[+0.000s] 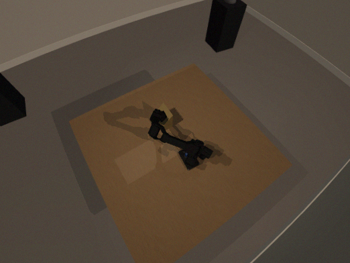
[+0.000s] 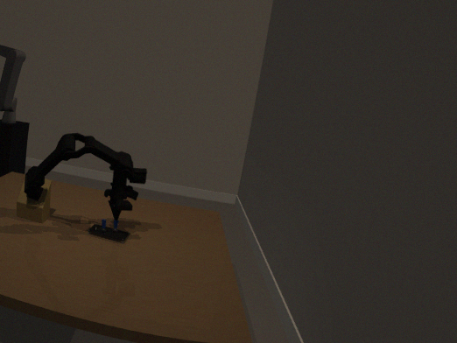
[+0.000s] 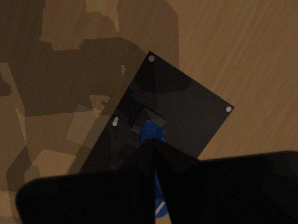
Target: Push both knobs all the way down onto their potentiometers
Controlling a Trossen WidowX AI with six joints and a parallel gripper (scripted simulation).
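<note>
My gripper tip is 10 mm above the blue knob.
</note>
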